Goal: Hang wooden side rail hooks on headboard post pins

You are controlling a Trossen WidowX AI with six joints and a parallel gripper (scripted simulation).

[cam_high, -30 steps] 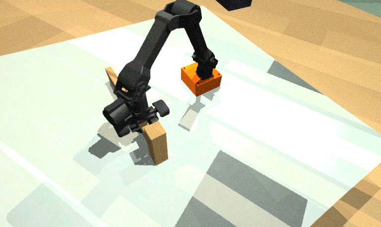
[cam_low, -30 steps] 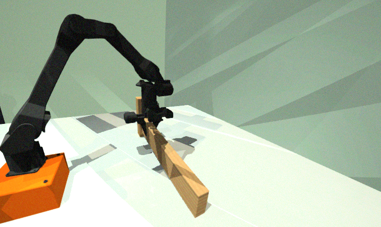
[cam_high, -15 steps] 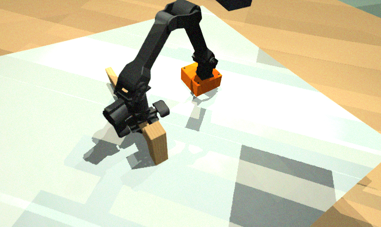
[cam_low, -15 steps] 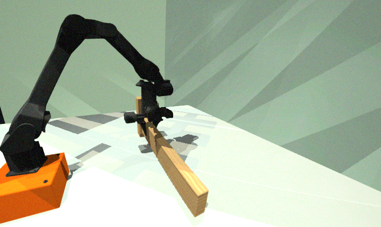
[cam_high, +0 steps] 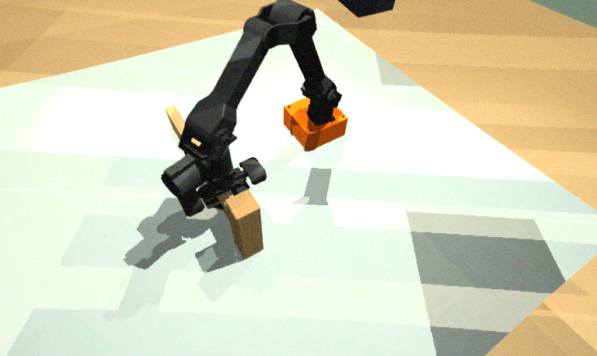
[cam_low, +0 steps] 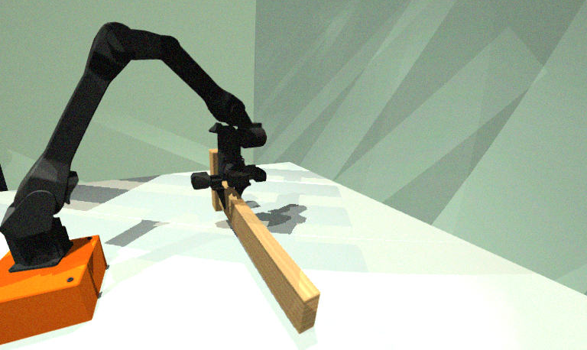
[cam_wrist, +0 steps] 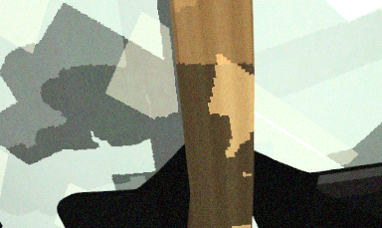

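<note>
The headboard post lies 10 mm behind my gripper tip, 100 mm to the left of it and 40 mm above it.
</note>
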